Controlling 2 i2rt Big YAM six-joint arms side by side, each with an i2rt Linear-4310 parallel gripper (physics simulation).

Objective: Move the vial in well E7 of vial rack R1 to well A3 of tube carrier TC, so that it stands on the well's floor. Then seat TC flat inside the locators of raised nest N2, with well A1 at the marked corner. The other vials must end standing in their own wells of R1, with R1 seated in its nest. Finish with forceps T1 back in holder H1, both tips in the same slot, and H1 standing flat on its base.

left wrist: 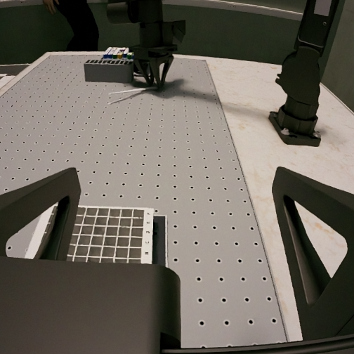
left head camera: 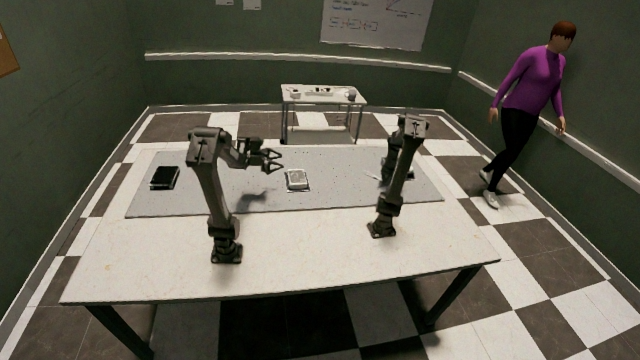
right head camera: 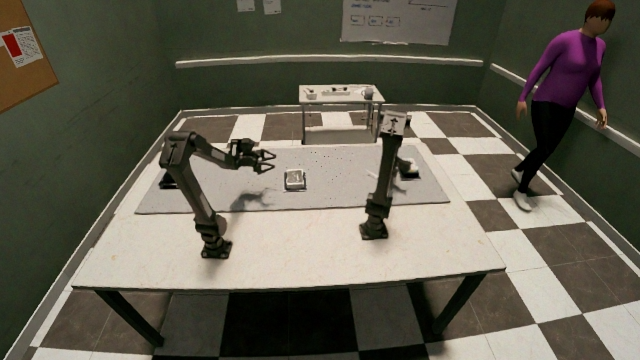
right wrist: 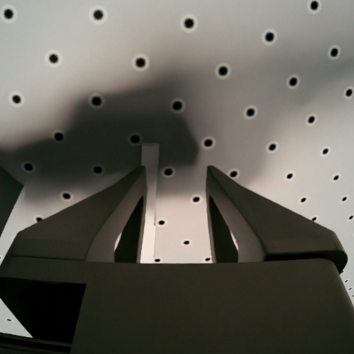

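The forceps T1 (left head camera: 372, 175) (right head camera: 371, 174) (left wrist: 125, 92) (right wrist: 150, 200) lie on the pegboard, legs spread. My right gripper (left wrist: 155, 86) (right wrist: 175, 176) is low over their closed end, fingers partly apart; that end shows near one fingertip, not clamped. My left gripper (left head camera: 281, 160) (right head camera: 274, 161) (left wrist: 175, 177) is wide open and empty, above the board. A white gridded carrier, apparently TC (left head camera: 297, 186) (right head camera: 295, 187) (left wrist: 148, 237), stands on a dark base. Colour-capped vials (left wrist: 118, 52) stand at the far end, apparently in R1, behind a grey slotted block, probably H1 (left wrist: 108, 72). Well labels are unreadable.
A black raised nest, apparently N2 (left head camera: 165, 178) (right head camera: 167, 181), stands at the left of the pegboard (left head camera: 332, 197) (right head camera: 332, 197). The right arm partly hides the rack area in the head views. A person (left head camera: 532, 80) (right head camera: 570, 70) walks beyond the table's right side.
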